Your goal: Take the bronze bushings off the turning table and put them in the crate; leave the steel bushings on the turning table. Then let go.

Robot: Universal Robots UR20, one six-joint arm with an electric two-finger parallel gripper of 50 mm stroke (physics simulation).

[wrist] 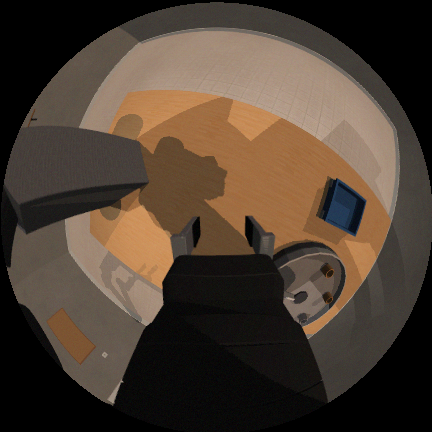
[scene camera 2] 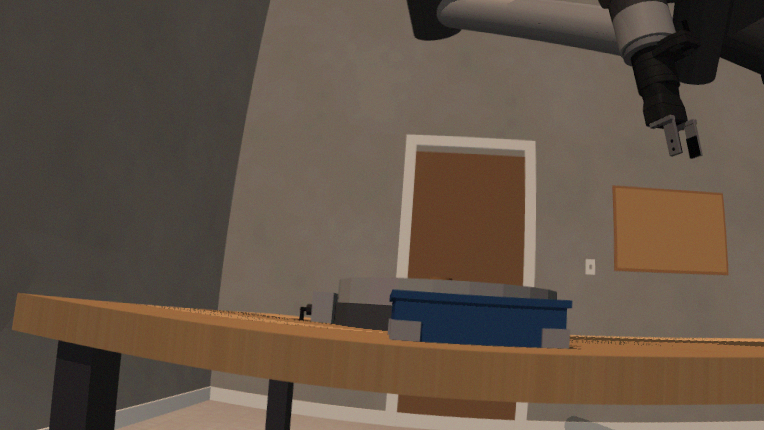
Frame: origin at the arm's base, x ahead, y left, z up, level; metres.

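Seen in the pictures: gripper, fingertip midpoint: (wrist: 222,225) (scene camera 2: 686,155).
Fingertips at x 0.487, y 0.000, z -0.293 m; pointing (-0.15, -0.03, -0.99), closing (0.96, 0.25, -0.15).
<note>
Pixels of each thing's top centre, then the offset from my fingertips to it. "*": a spot on its surface instead.
- grey steel bushing at its top centre: (wrist: 303,321) dz -0.216, dx +0.436, dy -0.391 m
- crate at its top centre: (scene camera 2: 471,298) (wrist: 348,209) dz -0.257, dx +0.392, dy +0.089 m
- dark hub at its top centre: (wrist: 300,297) dz -0.246, dx +0.348, dy -0.277 m
- grey block at a spot on its surface: (scene camera 2: 323,307) * dz -0.279, dx +0.584, dy -0.267 m
The turning table (scene camera 2: 368,291) (wrist: 306,260) is a round grey disc with a raised rim, at the lower right in the wrist view and behind the crate in the scene view. Two bronze bushings (wrist: 327,271) (wrist: 328,298) stand on it near its rim. A grey steel bushing (wrist: 302,318) stands at its lower edge, partly hard to make out. The crate (scene camera 2: 481,317) (wrist: 344,207) is blue and open-topped; its visible inside holds no bushing. My gripper (scene camera 2: 683,146) (wrist: 222,225) is open and empty, high above the wooden table and away from both the turning table and crate.
The turning table has a dark hub (wrist: 300,297) with a light pointer at its middle. Grey corner blocks (scene camera 2: 404,330) (scene camera 2: 555,338) hold the crate on the wooden table (scene camera 2: 240,344) (wrist: 260,185). A grey block (scene camera 2: 323,307) stands at the turning table's left side.
</note>
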